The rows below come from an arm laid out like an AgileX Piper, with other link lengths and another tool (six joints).
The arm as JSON. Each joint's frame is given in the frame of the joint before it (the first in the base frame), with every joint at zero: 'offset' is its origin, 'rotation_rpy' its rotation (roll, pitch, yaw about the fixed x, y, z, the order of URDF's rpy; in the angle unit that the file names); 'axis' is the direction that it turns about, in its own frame. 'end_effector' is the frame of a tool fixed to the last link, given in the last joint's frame.
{
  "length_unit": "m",
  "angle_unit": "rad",
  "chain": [
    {
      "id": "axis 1",
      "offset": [
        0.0,
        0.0,
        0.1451
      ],
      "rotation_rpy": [
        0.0,
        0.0,
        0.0
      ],
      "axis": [
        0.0,
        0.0,
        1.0
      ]
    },
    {
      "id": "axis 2",
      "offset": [
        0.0,
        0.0,
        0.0
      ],
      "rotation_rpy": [
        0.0,
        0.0,
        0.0
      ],
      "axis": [
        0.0,
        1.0,
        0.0
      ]
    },
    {
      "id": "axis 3",
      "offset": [
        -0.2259,
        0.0,
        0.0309
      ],
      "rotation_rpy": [
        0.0,
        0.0,
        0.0
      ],
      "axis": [
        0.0,
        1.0,
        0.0
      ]
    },
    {
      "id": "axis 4",
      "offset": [
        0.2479,
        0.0,
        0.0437
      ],
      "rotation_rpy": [
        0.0,
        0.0,
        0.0
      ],
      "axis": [
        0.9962,
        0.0,
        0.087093
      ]
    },
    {
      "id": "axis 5",
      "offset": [
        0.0,
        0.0,
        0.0
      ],
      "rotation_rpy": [
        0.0,
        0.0,
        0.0
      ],
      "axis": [
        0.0,
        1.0,
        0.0
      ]
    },
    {
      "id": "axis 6",
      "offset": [
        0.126,
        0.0,
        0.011
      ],
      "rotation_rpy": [
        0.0,
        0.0,
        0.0
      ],
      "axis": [
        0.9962,
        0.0,
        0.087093
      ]
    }
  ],
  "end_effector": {
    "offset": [
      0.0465,
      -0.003,
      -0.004
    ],
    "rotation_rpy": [
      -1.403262,
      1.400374,
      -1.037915
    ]
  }
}
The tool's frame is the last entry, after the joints.
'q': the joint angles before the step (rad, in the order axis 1, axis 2, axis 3, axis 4, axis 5, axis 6). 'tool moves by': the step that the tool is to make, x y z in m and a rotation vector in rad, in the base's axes. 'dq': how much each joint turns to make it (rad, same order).
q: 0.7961, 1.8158, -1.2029, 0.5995, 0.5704, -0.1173
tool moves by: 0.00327, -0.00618, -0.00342, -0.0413, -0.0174, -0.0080
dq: -0.0001, 0.0000, 0.0000, -0.0826, 0.0001, 0.0604
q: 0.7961, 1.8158, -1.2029, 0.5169, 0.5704, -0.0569
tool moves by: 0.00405, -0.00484, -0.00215, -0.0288, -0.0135, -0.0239
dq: -0.0001, 0.0000, 0.0000, -0.0714, -0.0066, 0.0683
